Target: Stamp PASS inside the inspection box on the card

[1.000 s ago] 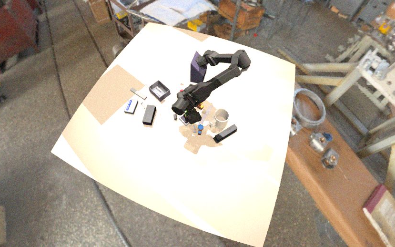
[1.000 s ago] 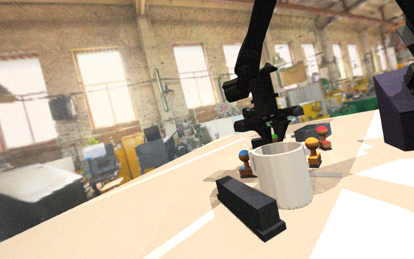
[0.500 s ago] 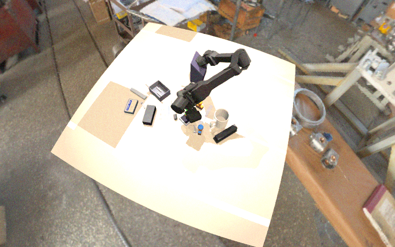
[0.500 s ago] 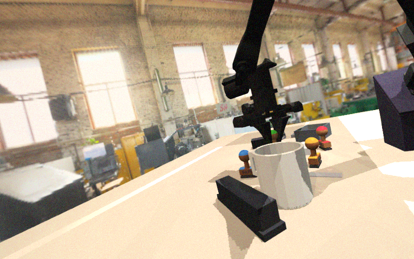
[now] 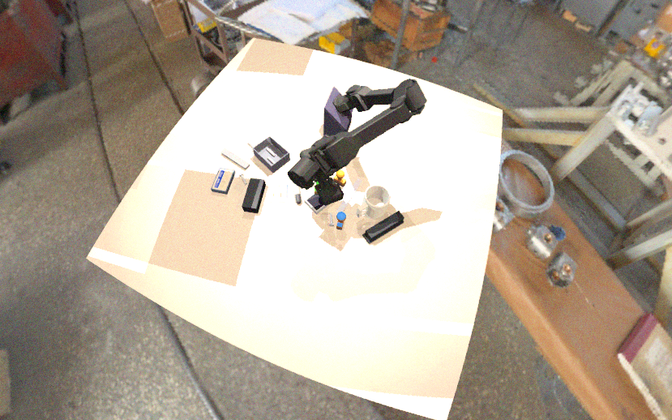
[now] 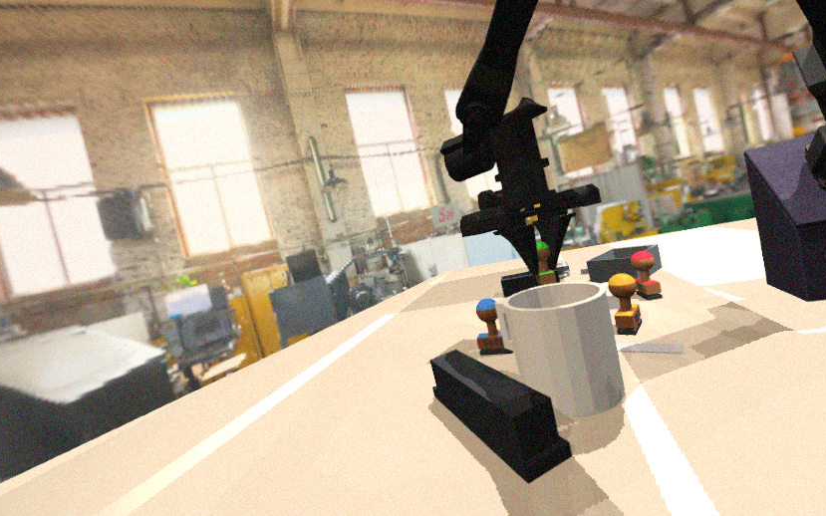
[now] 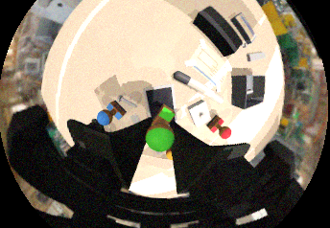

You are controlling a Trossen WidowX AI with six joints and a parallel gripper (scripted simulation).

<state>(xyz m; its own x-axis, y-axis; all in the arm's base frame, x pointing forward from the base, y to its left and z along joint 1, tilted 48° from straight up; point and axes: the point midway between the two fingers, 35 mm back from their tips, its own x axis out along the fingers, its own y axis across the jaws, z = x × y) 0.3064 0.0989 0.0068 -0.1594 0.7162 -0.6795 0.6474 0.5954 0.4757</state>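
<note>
Now: the white card 15 cm to the right of my gripper tip, 8 cm below it and 2 cm ahead of it. Also, from my gripper tip: dark marker: 8 cm to the right, 6 cm below, 1 cm ahead; then dark square ink pad: 7 cm below; then green-knobbed stamp: right at my gripper tip.
</note>
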